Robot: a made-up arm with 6 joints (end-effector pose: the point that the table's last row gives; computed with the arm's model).
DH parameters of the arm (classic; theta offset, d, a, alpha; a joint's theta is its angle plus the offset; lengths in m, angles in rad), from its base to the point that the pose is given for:
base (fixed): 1.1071 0 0.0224 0
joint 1: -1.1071 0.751 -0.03 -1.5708
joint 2: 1.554 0 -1.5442 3.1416
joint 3: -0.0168 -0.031 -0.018 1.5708
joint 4: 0 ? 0 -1.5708
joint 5: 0 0.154 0.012 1.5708
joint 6: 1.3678 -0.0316 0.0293 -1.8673
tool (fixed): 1.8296 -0.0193 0 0
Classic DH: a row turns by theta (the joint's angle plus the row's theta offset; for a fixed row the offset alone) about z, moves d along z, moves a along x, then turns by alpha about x.
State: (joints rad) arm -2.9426 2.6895 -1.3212 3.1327 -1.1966 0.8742
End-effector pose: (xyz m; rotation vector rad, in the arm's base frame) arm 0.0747 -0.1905 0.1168 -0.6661 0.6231 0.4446
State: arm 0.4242 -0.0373 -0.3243 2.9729 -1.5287 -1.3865
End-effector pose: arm 0.7074 0.5099 2.0832 -0.9305 -0.6632 -0.5890
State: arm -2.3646 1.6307 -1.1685 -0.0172 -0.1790 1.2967
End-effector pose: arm -0.4827 -0.2501 0.3213 2.0142 0.8355 0.7472
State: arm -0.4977 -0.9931 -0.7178 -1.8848 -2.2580 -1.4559
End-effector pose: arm -0.2918 0.2606 1.7285 -2.0424 -2.0961 -0.6796
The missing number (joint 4, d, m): -1.011
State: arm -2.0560 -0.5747 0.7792 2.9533 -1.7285 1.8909
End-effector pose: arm 0.5275 0.5908 3.0515 -1.6346 -0.6961 0.8272
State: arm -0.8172 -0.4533 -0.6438 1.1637 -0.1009 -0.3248
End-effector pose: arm 0.1682 -0.2621 2.0856 -0.2772 0.8033 -0.6368
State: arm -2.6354 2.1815 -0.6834 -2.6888 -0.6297 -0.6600
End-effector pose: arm -0.1412 -0.2891 -0.3836 0.2808 1.0985 0.2829
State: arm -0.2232 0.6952 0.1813 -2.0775 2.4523 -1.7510
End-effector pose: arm 1.7434 -0.3161 1.3583 0.1878 -2.6432 -0.2372
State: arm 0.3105 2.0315 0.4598 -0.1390 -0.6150 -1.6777
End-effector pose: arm 1.2955 0.3387 -0.9246 1.3023 1.4063 -1.5697
